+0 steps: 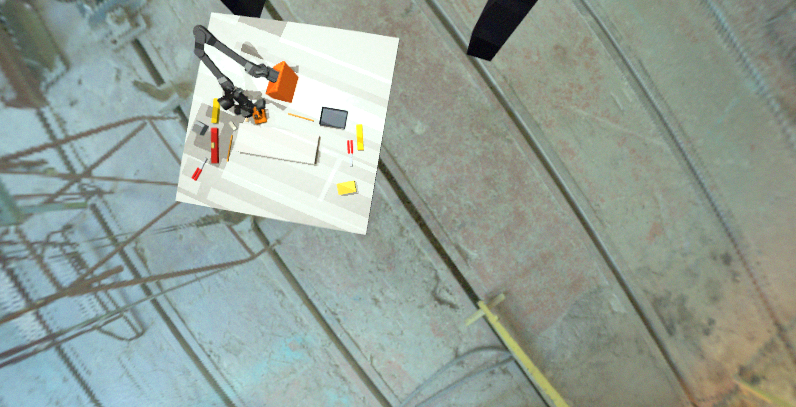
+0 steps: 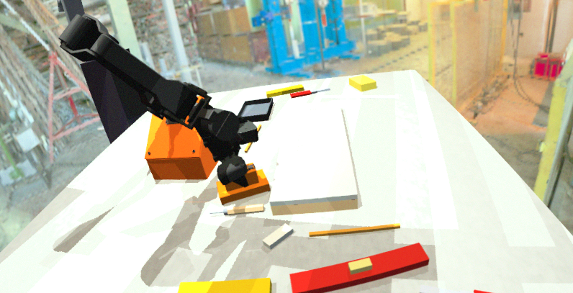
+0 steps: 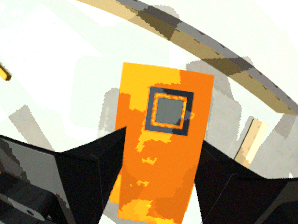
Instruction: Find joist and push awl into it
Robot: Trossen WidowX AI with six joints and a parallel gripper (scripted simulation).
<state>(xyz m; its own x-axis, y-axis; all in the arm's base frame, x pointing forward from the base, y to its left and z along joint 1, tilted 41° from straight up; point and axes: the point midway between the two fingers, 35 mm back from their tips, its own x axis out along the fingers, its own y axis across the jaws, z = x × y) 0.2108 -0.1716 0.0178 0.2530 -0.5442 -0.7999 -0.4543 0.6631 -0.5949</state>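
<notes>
The awl lies 9 cm to the right of my gripper tip, 2 cm below it and 1 cm behind it. Round my gripper tip: white block: 16 cm to the right, 11 cm ahead, 2 cm below; then red level: 27 cm ahead, 24 cm to the right, 1 cm below; then stud finder: 2 cm above, 1 cm ahead.
</notes>
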